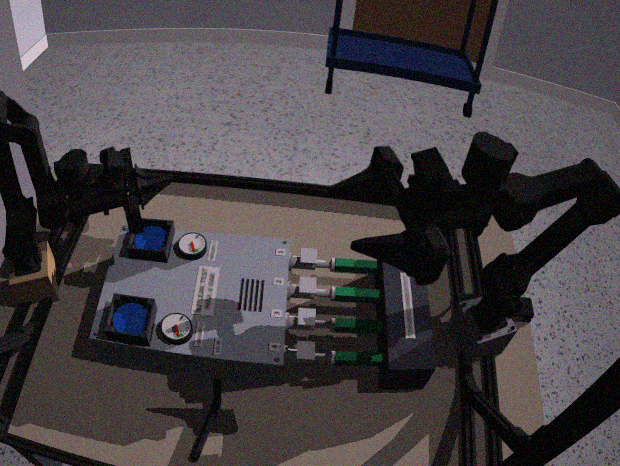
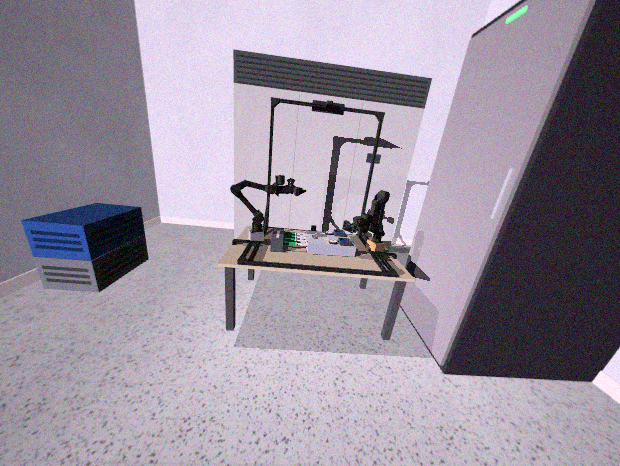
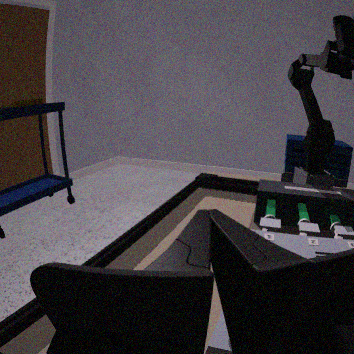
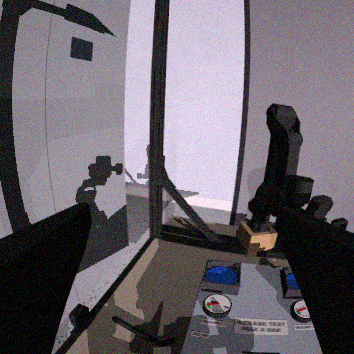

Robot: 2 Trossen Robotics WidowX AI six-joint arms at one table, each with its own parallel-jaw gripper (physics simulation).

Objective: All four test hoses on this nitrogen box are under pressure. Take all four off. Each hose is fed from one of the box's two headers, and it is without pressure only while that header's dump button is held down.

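Frame: origin at the left arm's base, x up, y left, z back, level; centimetres.
Seen in the pictures: left gripper, fingertip midpoint: [image 1: 172, 178] [image 2: 342, 228] [image 3: 206, 218]; right gripper, fingertip midpoint: [image 1: 339, 217] [image 2: 304, 189] [image 4: 186, 216]; left arm's base at its link origin: [image 1: 28, 262] [image 2: 376, 241] [image 4: 258, 226]; right arm's base at its link origin: [image 1: 488, 316] [image 2: 256, 230] [image 3: 313, 170].
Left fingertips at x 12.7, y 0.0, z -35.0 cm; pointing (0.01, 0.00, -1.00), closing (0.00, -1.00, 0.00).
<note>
Pixels of each thing's top centre, then the offset from my left fingertips to it. "spot": a spot on its surface instead.
- grey block at a spot on its surface: [image 1: 401, 333] spot: dx -13.1, dy -35.8, dz -31.2 cm
- far button at its top centre: [image 1: 151, 239] [image 4: 298, 282] dx -11.5, dy -2.9, dz +6.1 cm
- black cable at a spot on its surface: [image 1: 211, 407] spot: dx -19.8, dy -36.5, dz +3.8 cm
The grey nitrogen box [image 1: 234, 263] [image 2: 330, 246] [image 4: 260, 309] carries two blue dump buttons and two gauges [image 1: 192, 244] [image 1: 176, 327]. Four hoses with green sleeves [image 1: 354, 264] [image 1: 355, 292] [image 1: 350, 324] [image 1: 353, 357] [image 3: 270, 208] are plugged into its right side and run to a grey block [image 1: 401, 333]. My left gripper [image 1: 135, 226] [image 2: 349, 228] [image 3: 206, 218] is shut and empty, its tip on the far button [image 1: 151, 239]. The near button [image 1: 130, 319] [image 4: 221, 274] is free. My right gripper [image 1: 342, 214] [image 2: 301, 190] [image 4: 186, 216] is open and empty, high above the hoses.
A black frame [image 1: 262, 185] [image 3: 168, 207] rims the table. A black cable [image 1: 211, 407] lies at the front. A blue cart [image 1: 401, 57] [image 3: 35, 186] stands on the floor behind. A tall grey cabinet [image 2: 493, 185] and a blue case [image 2: 105, 240] flank the table.
</note>
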